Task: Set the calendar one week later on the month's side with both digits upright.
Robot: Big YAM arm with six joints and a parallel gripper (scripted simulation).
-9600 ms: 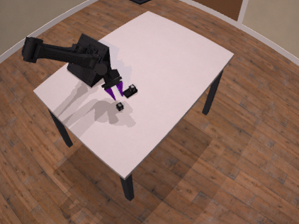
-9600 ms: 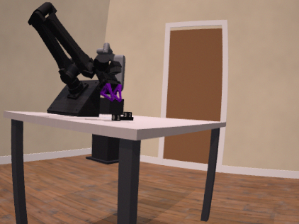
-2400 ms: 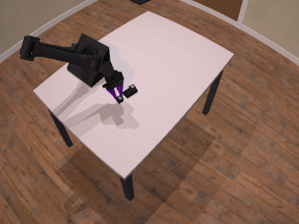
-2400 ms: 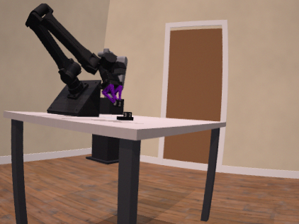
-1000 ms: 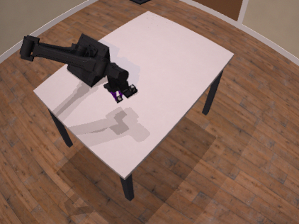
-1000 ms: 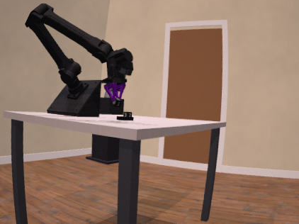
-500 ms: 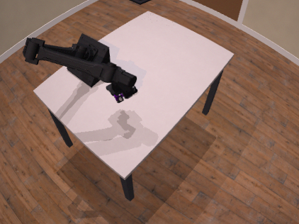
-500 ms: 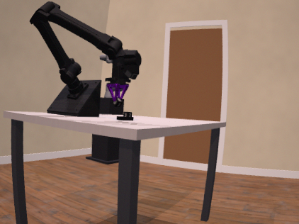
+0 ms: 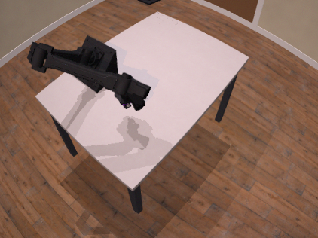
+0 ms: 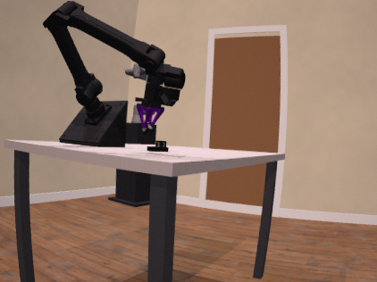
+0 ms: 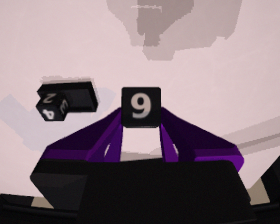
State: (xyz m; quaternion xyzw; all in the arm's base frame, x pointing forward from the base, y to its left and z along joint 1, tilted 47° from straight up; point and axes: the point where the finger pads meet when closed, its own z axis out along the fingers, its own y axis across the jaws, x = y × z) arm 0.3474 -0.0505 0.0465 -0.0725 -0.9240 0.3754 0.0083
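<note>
My hand is 1 cm above the black date cube. Round my hand: black tray: 4 cm behind, 11 cm to the left, 8 cm below.
</note>
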